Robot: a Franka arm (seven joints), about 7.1 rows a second.
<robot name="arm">
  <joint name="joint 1" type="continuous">
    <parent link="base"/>
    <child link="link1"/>
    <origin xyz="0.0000 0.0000 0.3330"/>
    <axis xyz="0 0 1"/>
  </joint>
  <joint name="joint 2" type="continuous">
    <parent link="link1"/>
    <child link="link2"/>
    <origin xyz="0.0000 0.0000 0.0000"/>
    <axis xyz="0 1 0"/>
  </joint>
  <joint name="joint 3" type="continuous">
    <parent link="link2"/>
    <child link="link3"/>
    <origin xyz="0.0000 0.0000 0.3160"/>
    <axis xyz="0 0 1"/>
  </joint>
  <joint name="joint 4" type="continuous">
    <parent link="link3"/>
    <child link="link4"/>
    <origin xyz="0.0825 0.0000 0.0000"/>
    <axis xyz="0 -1 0"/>
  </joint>
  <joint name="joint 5" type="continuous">
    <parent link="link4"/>
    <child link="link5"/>
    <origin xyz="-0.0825 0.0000 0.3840"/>
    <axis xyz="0 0 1"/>
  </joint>
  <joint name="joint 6" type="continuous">
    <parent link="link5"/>
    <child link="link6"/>
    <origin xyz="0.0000 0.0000 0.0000"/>
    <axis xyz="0 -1 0"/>
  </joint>
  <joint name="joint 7" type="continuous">
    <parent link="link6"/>
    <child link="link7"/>
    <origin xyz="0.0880 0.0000 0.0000"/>
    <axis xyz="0 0 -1"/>
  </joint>
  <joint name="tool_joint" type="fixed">
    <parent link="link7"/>
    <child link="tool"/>
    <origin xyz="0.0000 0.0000 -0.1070" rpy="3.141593 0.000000 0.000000"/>
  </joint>
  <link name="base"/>
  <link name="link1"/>
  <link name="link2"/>
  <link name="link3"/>
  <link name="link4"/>
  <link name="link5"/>
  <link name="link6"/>
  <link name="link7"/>
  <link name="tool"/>
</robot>
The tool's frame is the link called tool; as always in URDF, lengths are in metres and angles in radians. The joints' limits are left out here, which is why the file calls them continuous.
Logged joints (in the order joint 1, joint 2, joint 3, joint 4, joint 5, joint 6, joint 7), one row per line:
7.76 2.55 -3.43 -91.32 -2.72 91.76 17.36
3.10 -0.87 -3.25 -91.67 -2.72 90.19 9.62
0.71 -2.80 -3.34 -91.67 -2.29 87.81 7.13
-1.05 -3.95 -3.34 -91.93 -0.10 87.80 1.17
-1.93 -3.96 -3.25 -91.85 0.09 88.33 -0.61
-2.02 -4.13 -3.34 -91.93 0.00 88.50 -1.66
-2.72 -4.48 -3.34 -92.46 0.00 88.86 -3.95
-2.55 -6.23 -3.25 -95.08 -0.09 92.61 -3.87
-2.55 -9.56 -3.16 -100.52 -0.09 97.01 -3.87
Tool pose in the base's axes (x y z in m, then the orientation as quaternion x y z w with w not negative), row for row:
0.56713 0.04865 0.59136 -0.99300 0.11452 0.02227 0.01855
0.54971 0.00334 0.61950 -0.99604 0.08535 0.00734 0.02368
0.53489 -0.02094 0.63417 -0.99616 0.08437 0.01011 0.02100
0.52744 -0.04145 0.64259 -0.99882 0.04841 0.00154 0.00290
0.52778 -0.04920 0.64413 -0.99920 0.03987 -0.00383 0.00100
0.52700 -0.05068 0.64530 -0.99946 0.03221 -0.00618 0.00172
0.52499 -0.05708 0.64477 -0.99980 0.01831 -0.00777 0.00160
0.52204 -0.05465 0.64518 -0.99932 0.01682 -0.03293 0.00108
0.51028 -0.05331 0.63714 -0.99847 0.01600 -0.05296 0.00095
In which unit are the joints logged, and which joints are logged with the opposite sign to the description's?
The joints are logged in degrees. Opposite sign: joint 5.
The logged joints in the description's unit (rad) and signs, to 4 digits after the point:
0.1354 0.0445 -0.0599 -1.5938 0.0475 1.6015 0.3030
0.0541 -0.0152 -0.0567 -1.5999 0.0475 1.5741 0.1679
0.0124 -0.0489 -0.0583 -1.5999 0.0400 1.5326 0.1244
-0.0183 -0.0689 -0.0583 -1.6045 0.0017 1.5324 0.0204
-0.0337 -0.0691 -0.0567 -1.6031 -0.0016 1.5416 -0.0106
-0.0353 -0.0721 -0.0583 -1.6045 0.0000 1.5446 -0.0290
-0.0475 -0.0782 -0.0583 -1.6137 0.0000 1.5509 -0.0689
-0.0445 -0.1087 -0.0567 -1.6595 0.0016 1.6163 -0.0675
-0.0445 -0.1669 -0.0552 -1.7544 0.0016 1.6931 -0.0675

